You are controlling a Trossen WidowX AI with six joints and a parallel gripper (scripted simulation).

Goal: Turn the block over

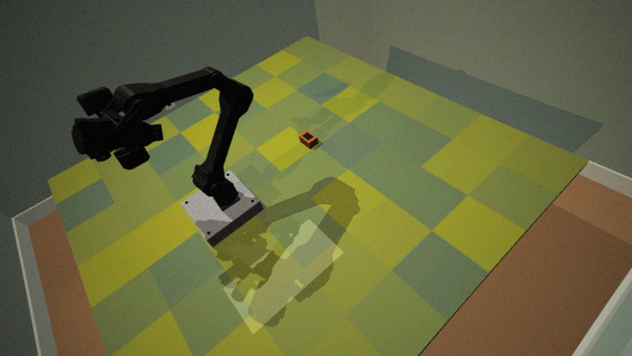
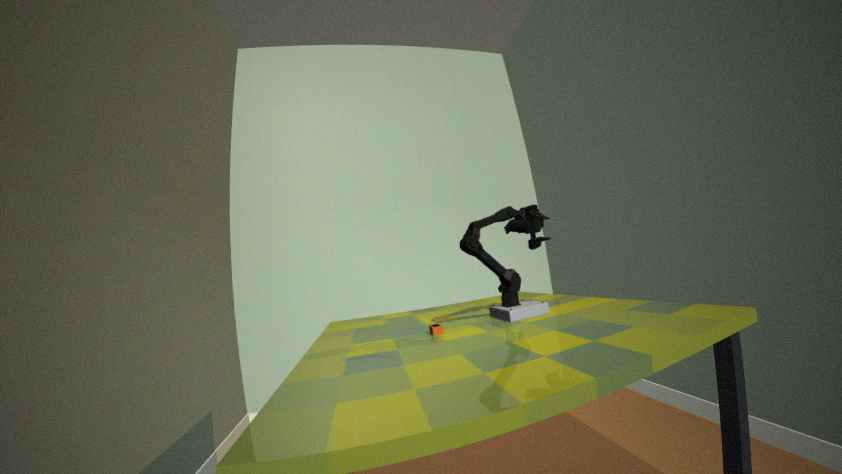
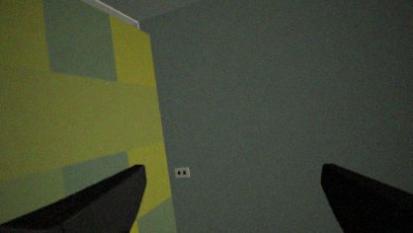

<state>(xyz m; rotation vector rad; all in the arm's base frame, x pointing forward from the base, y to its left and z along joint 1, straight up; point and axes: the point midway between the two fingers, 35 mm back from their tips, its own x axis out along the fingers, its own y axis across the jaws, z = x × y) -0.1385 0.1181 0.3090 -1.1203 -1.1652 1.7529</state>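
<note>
My gripper tip is 500 mm short of the orange block, 90 mm to the left of it and 320 mm above it.
</note>
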